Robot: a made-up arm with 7 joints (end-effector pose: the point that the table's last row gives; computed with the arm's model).
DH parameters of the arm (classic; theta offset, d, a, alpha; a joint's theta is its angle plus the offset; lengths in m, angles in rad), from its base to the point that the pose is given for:
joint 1: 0 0.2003 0 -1.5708
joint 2: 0 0 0 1.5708
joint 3: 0 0.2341 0.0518 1.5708
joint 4: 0 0 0.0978 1.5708
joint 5: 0 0.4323 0 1.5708
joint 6: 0 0 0.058 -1.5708
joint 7: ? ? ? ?
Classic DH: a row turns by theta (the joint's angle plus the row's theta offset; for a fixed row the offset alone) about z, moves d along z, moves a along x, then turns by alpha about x.
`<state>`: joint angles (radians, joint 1 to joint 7).
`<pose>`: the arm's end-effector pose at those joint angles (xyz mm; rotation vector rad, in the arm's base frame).
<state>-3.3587 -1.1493 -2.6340 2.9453 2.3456 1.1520 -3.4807</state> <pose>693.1 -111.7 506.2 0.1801 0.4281 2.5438</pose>
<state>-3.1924 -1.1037 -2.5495 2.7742 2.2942 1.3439 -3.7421</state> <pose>706.4 59.9 484.1 -0.0661 0.4306 2.6041</pose>
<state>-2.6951 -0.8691 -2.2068 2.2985 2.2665 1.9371 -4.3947</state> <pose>401.5 498.0 533.8 -0.5530 -0.5063 2.9216</pose>
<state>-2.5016 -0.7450 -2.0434 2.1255 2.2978 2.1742 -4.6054</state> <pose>181.5 552.1 579.5 0.3726 1.0570 -2.8429</pose>
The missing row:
joint 7: 0 0.074 0 0
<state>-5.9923 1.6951 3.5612 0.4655 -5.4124 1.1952 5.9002</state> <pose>-100.0 -210.2 519.9 0.9831 -1.9714 0.5357</pose>
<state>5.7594 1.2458 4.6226 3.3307 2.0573 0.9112 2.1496</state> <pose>682.1 -219.9 400.6 -0.6335 2.0563 -0.3676</pose>
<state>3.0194 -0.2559 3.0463 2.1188 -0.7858 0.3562 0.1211</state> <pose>568.2 -91.3 676.9 1.7609 0.1623 1.5658</pose>
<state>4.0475 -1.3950 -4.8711 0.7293 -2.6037 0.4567 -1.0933</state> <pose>290.7 -370.5 244.5 -0.6882 1.7373 -2.5016</pose>
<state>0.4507 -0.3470 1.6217 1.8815 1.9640 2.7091 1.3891</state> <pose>-392.6 230.4 615.8 1.0222 1.7031 -1.1964</pose>
